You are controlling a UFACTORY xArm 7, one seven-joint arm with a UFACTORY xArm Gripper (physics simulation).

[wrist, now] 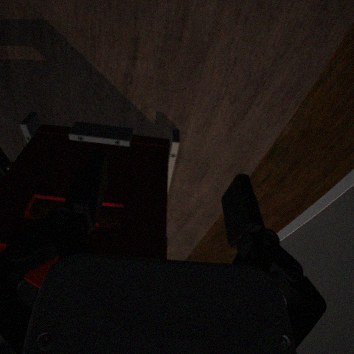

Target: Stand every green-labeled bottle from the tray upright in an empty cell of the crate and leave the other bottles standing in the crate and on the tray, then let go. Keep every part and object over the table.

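Frame: origin at the arm's base, x up, y back, z right, level; metres.
Seen in the pictures: gripper, fingertip midpoint: (170,176).
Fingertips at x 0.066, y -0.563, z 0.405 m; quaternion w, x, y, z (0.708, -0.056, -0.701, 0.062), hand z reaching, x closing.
Note:
Offsets run from my fingertips to a thing's top centre. "*": to the spot under its first point. Level surfaces: height alone.
The view is very dark. My gripper (170,176) is open with nothing between its fingers. Its right finger stands out at the centre right, and its left finger is hard to make out against a dark red, flat-topped object at the lower left. No green-labeled bottle or other bottle can be made out, and neither the crate nor the tray can be identified. The gripper's own body hides the bottom of the view.
The dark red object @[* dx -0.067, dy +0.073, dz -0.038 m] (137,175) has bright red lines and grey metal blocks @[* dx -0.118, dy +0.055, dz -0.089 m] (101,135) along its edges. A brown wood-grained surface @[dx -0.144 m] (200,75) with shadows lies beyond it. A more orange wood band (305,130), a pale strip (320,202) and a grey surface (330,250) lie at the right.

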